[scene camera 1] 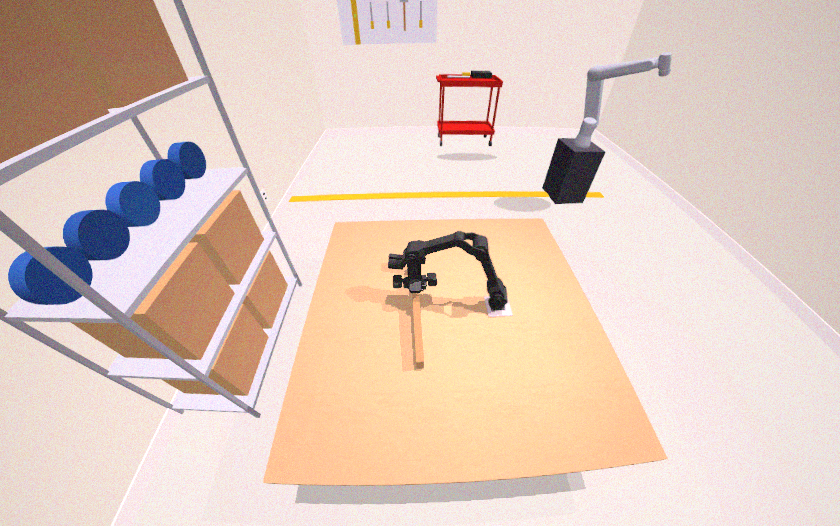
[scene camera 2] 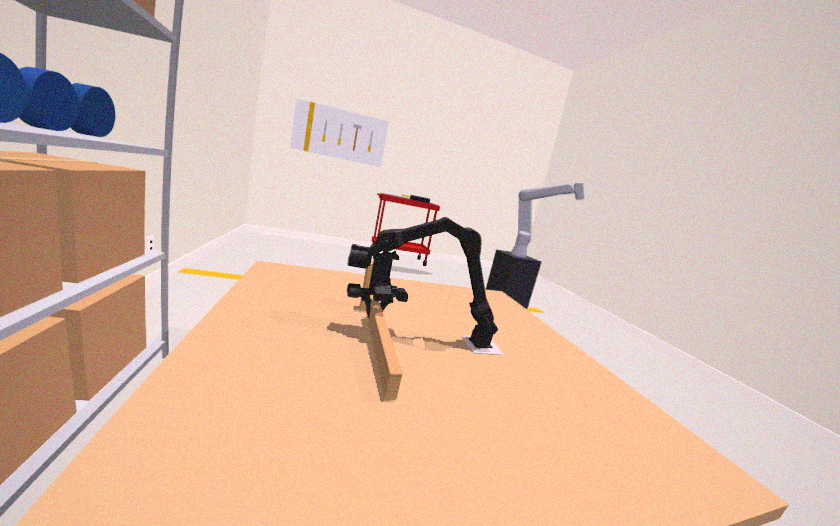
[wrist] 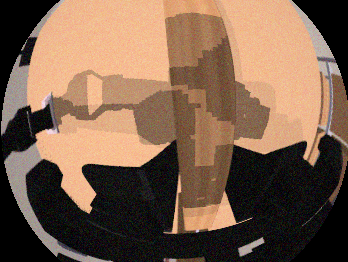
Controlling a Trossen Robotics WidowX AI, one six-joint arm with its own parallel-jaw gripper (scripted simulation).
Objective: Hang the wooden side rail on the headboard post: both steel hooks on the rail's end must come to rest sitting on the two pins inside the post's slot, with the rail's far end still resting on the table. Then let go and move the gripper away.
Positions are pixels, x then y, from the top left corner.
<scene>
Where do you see a wooden side rail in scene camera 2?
389,369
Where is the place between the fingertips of my gripper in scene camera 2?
373,317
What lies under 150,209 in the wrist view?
My gripper.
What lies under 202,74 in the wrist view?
A wooden side rail.
</scene>
